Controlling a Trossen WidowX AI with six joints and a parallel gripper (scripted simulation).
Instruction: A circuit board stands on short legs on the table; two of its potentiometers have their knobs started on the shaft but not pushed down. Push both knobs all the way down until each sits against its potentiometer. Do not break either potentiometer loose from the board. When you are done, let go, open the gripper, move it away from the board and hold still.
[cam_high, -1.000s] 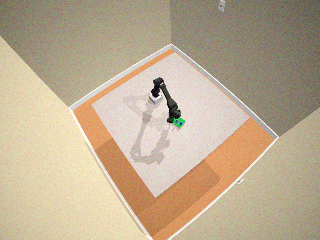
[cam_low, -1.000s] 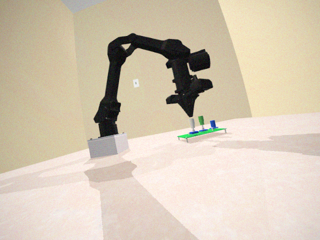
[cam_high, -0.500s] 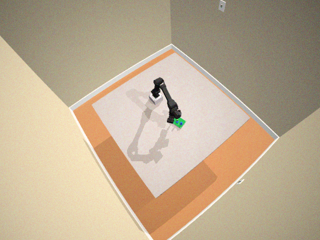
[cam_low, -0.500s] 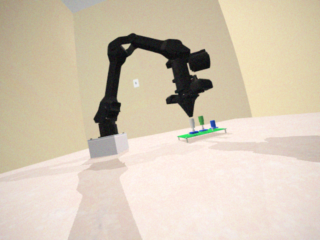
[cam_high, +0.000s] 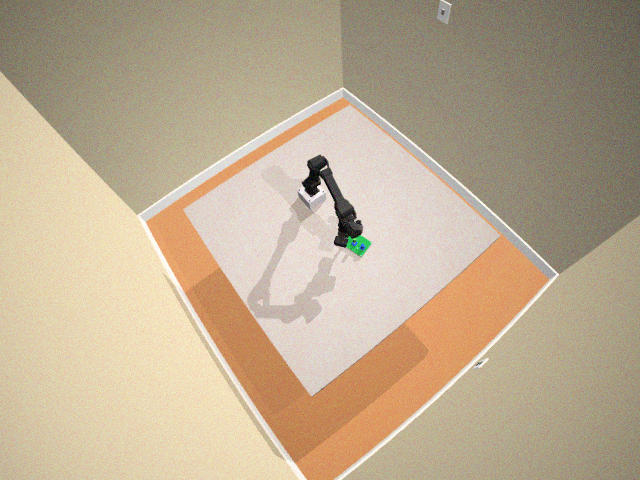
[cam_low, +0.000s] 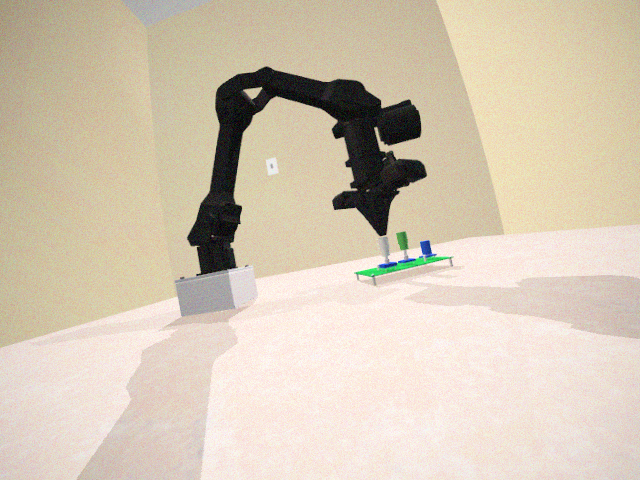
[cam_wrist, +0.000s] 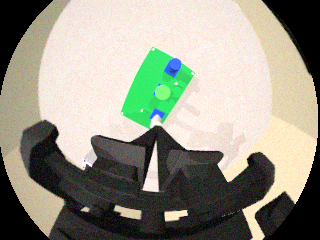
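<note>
The white knob is 2 cm below my gripper tip. The rest, counted from my gripper tip: green knob (4 cm ahead, 3 cm to the left, 2 cm below).
</note>
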